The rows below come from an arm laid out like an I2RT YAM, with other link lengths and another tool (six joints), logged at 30 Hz.
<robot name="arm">
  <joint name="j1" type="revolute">
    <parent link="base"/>
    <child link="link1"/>
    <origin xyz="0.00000 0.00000 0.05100"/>
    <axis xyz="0 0 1"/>
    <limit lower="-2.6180" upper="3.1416"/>
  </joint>
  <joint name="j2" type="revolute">
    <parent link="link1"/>
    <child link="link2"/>
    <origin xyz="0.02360 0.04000 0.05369"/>
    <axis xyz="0 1 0"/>
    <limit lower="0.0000" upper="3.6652"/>
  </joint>
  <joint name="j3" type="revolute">
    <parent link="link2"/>
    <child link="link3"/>
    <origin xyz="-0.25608 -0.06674 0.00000"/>
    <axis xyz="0 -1 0"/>
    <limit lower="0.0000" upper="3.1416"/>
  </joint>
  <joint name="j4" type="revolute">
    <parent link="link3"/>
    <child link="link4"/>
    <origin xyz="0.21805 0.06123 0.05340"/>
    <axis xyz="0 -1 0"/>
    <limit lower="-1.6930" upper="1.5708"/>
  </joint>
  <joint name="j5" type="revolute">
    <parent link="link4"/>
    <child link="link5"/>
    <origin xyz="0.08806 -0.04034 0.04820"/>
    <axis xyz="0 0 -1"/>
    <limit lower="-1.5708" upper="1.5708"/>
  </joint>
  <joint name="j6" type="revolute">
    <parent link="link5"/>
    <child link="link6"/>
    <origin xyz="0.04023 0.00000 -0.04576"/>
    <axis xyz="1 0 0"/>
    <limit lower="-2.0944" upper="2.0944"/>
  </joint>
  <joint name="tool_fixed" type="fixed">
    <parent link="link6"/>
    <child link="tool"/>
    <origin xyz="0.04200 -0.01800 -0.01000" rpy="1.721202 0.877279 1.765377"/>
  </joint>
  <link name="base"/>
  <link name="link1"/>
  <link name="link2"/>
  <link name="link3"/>
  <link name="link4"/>
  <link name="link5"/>
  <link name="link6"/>
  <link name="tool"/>
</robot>
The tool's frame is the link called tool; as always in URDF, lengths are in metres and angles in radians.
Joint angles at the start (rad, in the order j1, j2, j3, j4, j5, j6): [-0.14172, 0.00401, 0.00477, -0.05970, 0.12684, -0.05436]
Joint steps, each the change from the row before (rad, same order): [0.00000, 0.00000, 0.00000, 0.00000, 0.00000, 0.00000]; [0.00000, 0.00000, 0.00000, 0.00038, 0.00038, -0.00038]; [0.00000, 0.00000, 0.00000, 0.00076, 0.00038, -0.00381]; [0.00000, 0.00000, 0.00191, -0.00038, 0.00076, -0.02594]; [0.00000, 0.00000, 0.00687, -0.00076, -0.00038, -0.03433]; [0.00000, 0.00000, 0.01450, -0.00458, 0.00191, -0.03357]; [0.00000, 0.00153, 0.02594, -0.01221, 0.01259, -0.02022]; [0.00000, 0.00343, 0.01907, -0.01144, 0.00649, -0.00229]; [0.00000, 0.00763, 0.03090, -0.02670, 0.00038, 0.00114]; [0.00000, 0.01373, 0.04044, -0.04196, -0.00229, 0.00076]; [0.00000, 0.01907, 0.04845, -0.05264, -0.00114, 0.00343]
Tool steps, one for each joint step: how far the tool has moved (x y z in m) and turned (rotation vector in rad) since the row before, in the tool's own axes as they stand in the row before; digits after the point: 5 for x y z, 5 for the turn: [0.00000, 0.00000, 0.00000, 0.00000, 0.00000, 0.00000]; [-0.00008, 0.00001, -0.00001, 0.00013, -0.00053, -0.00032]; [-0.00020, 0.00006, -0.00003, 0.00033, -0.00083, -0.00370]; [-0.00108, 0.00043, -0.00027, 0.00293, -0.00168, -0.02558]; [-0.00269, 0.00152, -0.00076, 0.00052, -0.00485, -0.03374]; [-0.00469, 0.00245, -0.00157, 0.00052, -0.00939, -0.03248]; [-0.00733, 0.00287, -0.00284, 0.00715, -0.01675, -0.01782]; [-0.00447, 0.00181, -0.00180, 0.00381, -0.00680, -0.00122]; [-0.00537, 0.00281, -0.00245, 0.00189, 0.00278, 0.00087]; [-0.00548, 0.00308, -0.00289, 0.00552, 0.01428, -0.00082]; [-0.00585, 0.00316, -0.00350, 0.01021, 0.02061, 0.00131]
